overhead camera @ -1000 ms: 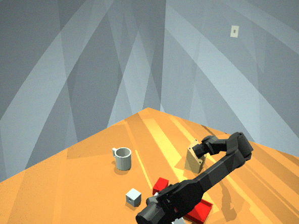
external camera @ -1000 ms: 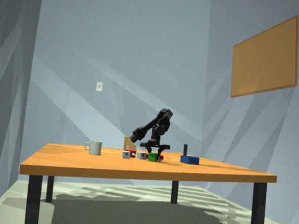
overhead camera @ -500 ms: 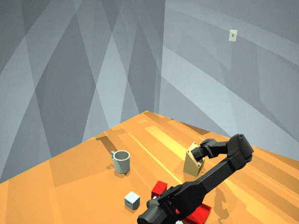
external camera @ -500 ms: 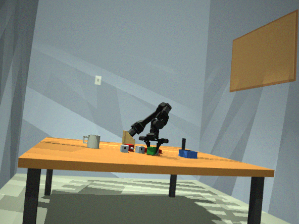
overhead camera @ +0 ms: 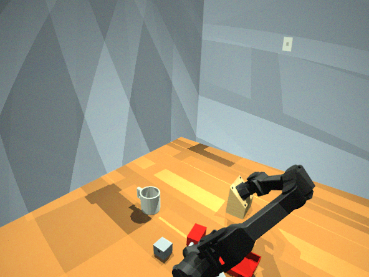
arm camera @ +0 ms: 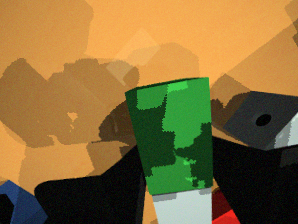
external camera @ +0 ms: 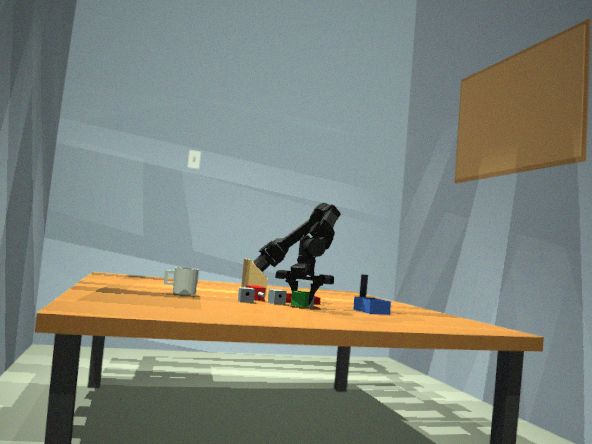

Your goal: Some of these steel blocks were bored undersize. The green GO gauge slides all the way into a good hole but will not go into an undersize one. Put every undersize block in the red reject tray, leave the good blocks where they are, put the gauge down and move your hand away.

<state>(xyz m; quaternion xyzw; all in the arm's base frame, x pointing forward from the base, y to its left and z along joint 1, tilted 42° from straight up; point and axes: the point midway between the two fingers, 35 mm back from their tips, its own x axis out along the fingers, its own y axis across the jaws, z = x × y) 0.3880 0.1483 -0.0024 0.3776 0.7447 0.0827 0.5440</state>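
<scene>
The green GO gauge is 2 cm above my gripper tip, 1 cm to the left of it and 1 cm behind it. The rest, counted from my gripper tip: red-handled gauge: 13 cm to the right, 12 cm behind, 1 cm above; red reject tray: 16 cm behind, 2 cm to the left; steel block: 8 cm to the right, 4 cm behind, 1 cm above.
</scene>
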